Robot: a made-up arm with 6 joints. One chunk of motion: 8 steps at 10 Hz.
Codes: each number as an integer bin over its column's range. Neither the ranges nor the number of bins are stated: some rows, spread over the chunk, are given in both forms.
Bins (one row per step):
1: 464 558 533 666 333 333
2: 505 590 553 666 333 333
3: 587 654 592 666 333 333
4: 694 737 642 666 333 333
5: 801 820 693 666 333 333
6: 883 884 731 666 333 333
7: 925 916 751 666 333 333
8: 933 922 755 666 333 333
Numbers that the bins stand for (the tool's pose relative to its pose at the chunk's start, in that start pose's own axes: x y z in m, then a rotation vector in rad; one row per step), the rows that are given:
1: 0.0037 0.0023 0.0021 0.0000 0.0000 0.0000
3: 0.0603 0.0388 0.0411 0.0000 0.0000 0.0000
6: 0.1966 0.1263 0.1329 0.0000 0.0000 0.0000
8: 0.2196 0.1407 0.1488 0.0000 0.0000 0.0000
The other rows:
2: 0.0225 0.0144 0.0153 0.0000 0.0000 0.0000
4: 0.1096 0.0703 0.0741 0.0000 0.0000 0.0000
5: 0.1588 0.1019 0.1078 0.0000 0.0000 0.0000
7: 0.2159 0.1384 0.1462 0.0000 0.0000 0.0000

